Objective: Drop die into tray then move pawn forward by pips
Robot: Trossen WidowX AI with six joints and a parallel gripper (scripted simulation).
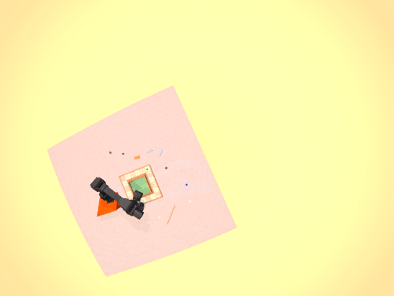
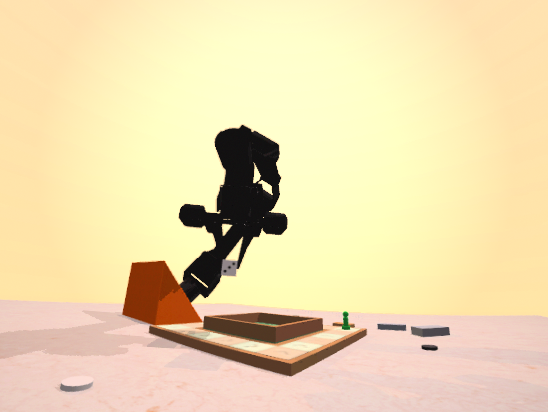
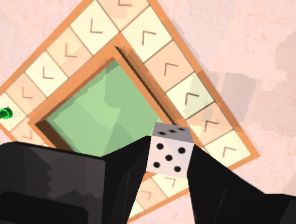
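Now: the green pawn 200 mm to the left of my gripper tip, 120 mm ahead of it and 90 mm below it. Round my gripper tip: green tray floor (110 mm below, 80 mm to the left, 20 mm ahead); then orange stick (220 mm to the right, 170 mm ahead, 110 mm below); then white die (right at my gripper tip).
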